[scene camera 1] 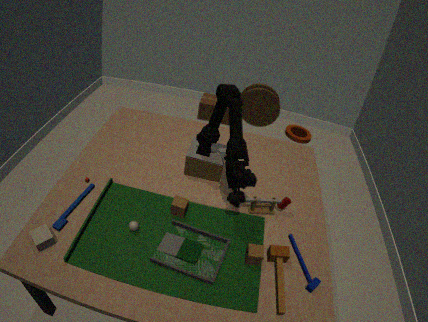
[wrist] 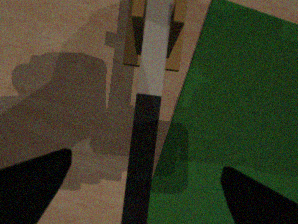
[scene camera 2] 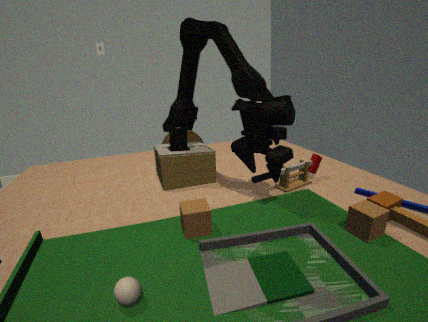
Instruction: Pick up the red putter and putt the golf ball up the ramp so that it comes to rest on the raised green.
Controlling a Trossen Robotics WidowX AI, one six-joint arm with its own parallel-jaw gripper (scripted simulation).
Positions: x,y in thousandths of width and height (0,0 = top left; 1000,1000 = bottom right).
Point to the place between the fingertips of my gripper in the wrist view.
495,734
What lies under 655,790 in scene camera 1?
A wooden mallet.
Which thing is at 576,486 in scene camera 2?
My gripper.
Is my gripper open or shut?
Open.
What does my gripper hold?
Nothing.
